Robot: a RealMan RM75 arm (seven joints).
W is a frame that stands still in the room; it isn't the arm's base.
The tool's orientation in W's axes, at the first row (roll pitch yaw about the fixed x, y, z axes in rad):
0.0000, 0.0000, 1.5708
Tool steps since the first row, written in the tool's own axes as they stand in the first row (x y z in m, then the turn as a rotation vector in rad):
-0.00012, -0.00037, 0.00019, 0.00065, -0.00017, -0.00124
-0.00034, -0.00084, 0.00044, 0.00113, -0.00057, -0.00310
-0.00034, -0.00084, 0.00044, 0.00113, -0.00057, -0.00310
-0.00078, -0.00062, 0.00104, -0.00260, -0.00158, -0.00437
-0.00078, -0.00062, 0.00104, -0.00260, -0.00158, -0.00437
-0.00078, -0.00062, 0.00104, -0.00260, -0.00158, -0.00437
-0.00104, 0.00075, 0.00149, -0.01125, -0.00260, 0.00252
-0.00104, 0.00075, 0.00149, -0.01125, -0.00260, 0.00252
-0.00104, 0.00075, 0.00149, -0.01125, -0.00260, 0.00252
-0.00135, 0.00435, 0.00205, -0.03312, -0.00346, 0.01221
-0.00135, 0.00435, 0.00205, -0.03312, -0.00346, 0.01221
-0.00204, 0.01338, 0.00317, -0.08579, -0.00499, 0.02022
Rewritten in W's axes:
0.00037, -0.00012, 0.00019, 0.00017, 0.00065, -0.00124
0.00084, -0.00034, 0.00044, 0.00057, 0.00113, -0.00310
0.00084, -0.00034, 0.00044, 0.00057, 0.00113, -0.00310
0.00062, -0.00078, 0.00104, 0.00158, -0.00260, -0.00437
0.00062, -0.00078, 0.00104, 0.00158, -0.00260, -0.00437
0.00062, -0.00078, 0.00104, 0.00158, -0.00260, -0.00437
-0.00075, -0.00104, 0.00149, 0.00260, -0.01125, 0.00252
-0.00075, -0.00104, 0.00149, 0.00260, -0.01125, 0.00252
-0.00075, -0.00104, 0.00149, 0.00260, -0.01125, 0.00252
-0.00435, -0.00135, 0.00205, 0.00346, -0.03312, 0.01221
-0.00435, -0.00135, 0.00205, 0.00346, -0.03312, 0.01221
-0.01338, -0.00204, 0.00317, 0.00499, -0.08579, 0.02022

